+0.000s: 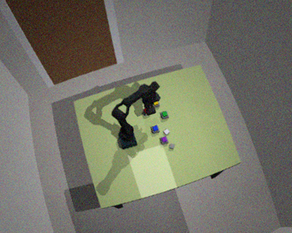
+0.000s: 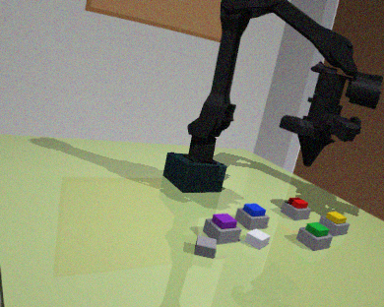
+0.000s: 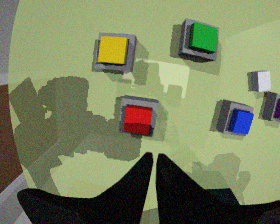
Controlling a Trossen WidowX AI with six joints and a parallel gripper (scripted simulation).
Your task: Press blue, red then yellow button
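The red button is 9 cm below my gripper tip, 2 cm to the left of it and 1 cm behind it. Also, from my gripper tip: green button (11 cm ahead, 9 cm below, 4 cm to the right); blue button (13 cm to the right, 9 cm below, 2 cm ahead); yellow button (9 cm below, 7 cm ahead, 6 cm to the left).
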